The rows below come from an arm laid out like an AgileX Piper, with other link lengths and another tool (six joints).
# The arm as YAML. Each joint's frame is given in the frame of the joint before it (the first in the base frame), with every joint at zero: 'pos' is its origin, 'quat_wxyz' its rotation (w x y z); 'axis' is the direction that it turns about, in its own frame. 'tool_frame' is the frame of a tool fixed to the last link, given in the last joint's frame.
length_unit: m
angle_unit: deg
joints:
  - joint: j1
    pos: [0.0, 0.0, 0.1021]
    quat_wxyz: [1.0, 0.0, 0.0, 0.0]
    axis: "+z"
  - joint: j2
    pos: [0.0, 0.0, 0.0]
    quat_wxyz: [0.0, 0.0, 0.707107, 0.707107]
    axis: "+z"
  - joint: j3
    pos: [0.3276, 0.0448, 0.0]
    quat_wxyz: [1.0, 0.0, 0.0, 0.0]
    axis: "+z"
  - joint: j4
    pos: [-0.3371, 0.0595, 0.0]
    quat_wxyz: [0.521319, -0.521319, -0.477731, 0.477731]
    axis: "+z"
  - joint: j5
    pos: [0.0, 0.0, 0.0]
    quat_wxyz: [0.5, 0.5, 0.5, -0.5]
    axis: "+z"
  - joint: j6
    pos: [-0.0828, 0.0, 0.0]
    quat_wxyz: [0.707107, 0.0, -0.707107, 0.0]
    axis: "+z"
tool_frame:
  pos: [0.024, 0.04, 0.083]
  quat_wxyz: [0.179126, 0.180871, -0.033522, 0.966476]
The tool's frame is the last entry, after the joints.
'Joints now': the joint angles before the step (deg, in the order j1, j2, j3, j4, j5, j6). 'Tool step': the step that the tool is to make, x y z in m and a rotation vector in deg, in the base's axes. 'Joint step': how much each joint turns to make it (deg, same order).
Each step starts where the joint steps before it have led.
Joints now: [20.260, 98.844, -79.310, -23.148, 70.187, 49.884]
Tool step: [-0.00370, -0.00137, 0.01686, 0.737, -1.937, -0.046]
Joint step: [0.000, -1.942, 0.001, -0.001, -0.105, 0.093]
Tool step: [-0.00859, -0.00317, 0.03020, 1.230, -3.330, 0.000]
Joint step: [0.000, -3.549, -0.002, 0.001, 0.001, -0.001]
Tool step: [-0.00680, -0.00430, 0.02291, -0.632, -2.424, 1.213]
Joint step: [-0.001, -2.629, 0.001, -1.165, 0.117, -1.228]
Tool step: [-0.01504, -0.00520, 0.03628, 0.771, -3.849, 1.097]
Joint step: [0.001, -4.471, 0.000, -0.257, 0.106, -1.275]
